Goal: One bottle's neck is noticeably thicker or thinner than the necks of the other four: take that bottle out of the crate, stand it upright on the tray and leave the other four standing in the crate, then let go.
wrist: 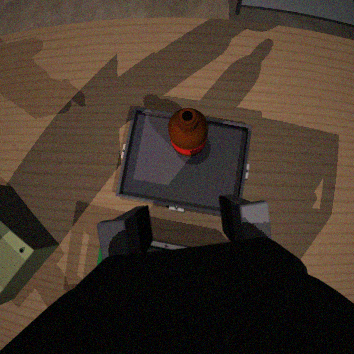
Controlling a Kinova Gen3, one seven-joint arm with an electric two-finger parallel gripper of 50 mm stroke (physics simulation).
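Frame: origin at the arm's base, x ahead, y left, z up, level; millimetres.
Seen in the pictures: gripper, fingertip midpoint: (185, 218).
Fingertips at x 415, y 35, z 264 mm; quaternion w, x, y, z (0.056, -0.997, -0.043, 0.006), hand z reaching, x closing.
A point is followed by its place in that frame.
A brown bottle (188, 131) @[x 419, y 172, z -36 mm] with a red band stands upright on the dark grey tray (215, 175) @[x 470, y 110, z -160 mm], towards the tray's far side. Its open mouth faces up. My gripper (185, 218) @[x 415, y 35, z 264 mm] is open, with nothing between its fingers. It hangs above the near edge of the tray, apart from the bottle. A small piece of green (100, 255) @[x 277, y -26, z 10 mm] shows beside the left finger, largely hidden by the gripper's dark body. The other four bottles do not show in this view, so their state cannot be told.
A pale green box-like object (17, 255) @[x 84, y -42, z -42 mm] stands at the left edge. A grey strip (169, 245) @[x 372, y -28, z -135 mm] shows between the fingers, near the gripper body. A dark-edged grey panel (300, 12) lies beyond the wooden table (165, 65) @[x 374, y 372, z -165 mm] at the upper right. Long shadows cross the table.
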